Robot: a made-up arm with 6 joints.
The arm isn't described. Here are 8 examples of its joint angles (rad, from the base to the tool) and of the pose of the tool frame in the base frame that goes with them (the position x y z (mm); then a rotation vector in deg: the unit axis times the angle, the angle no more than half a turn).
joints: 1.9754 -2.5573 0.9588 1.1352 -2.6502 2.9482
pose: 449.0 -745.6 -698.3 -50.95 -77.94 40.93
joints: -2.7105 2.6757 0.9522 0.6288 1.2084 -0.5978
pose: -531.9 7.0 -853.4 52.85 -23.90 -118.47
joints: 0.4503 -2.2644 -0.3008 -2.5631 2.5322 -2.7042
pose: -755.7 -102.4 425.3 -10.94 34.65 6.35
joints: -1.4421 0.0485 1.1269 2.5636 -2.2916 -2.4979
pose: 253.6 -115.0 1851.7 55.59 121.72 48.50
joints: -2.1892 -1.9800 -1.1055 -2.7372 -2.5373 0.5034
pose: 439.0 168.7 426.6 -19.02 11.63 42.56
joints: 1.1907 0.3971 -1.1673 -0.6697 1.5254 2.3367
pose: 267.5 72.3 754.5 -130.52 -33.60 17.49
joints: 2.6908 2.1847 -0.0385 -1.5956 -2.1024 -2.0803
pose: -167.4 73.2 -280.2 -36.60 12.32 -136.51
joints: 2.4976 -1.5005 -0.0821 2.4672 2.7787 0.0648
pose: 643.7 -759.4 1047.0 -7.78 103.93 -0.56
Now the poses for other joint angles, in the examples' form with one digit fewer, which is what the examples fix.
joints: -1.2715 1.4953 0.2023 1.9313 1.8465 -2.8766
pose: 469 -1181 106 144.3 50.4 26.7
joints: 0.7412 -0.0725 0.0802 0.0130 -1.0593 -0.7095
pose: 514 87 1411 16.7 59.6 19.5
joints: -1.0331 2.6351 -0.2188 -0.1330 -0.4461 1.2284
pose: -278 -81 -417 75.6 112.2 76.2
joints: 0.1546 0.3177 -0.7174 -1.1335 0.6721 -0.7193
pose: 327 -70 720 79.7 6.2 -48.9
